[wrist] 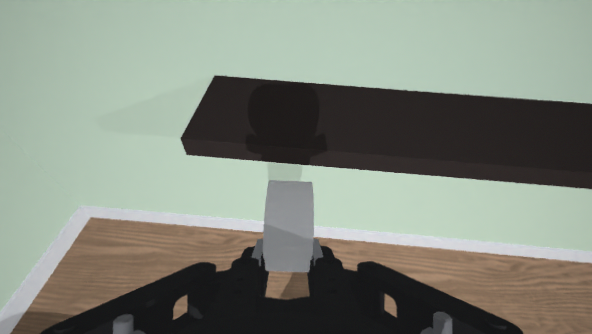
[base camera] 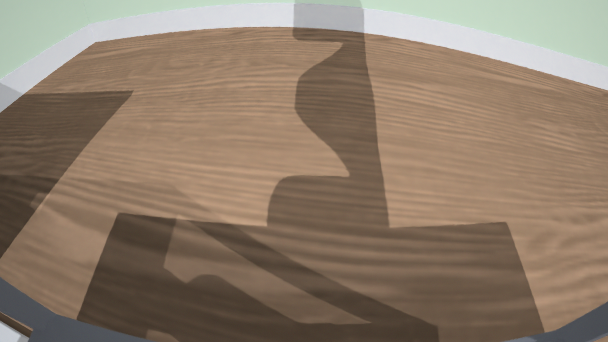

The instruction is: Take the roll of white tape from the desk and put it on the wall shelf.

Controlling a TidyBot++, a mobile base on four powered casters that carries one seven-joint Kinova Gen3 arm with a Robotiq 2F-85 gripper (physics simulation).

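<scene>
The roll of white tape [wrist: 288,225] is seen edge-on in the wrist view, clamped between the fingertips. My gripper [wrist: 288,254] is shut on it. The dark wall shelf [wrist: 425,130] is mounted on the green wall and runs from left of the middle out past the right edge of the wrist view. Its top face and front edge show. The tape appears below the shelf's front edge in the wrist view, with a strip of wall between them. A shadow of the gripper and roll falls on the left part of the shelf. The desk does not show.
The wooden floor [base camera: 225,130] [wrist: 150,260] meets a white baseboard [base camera: 200,16] [wrist: 425,240] along the green wall [wrist: 400,40]. A wall corner is at the left. Shadows of the robot lie on the floor in the base camera view. The shelf's left end stands away from the corner.
</scene>
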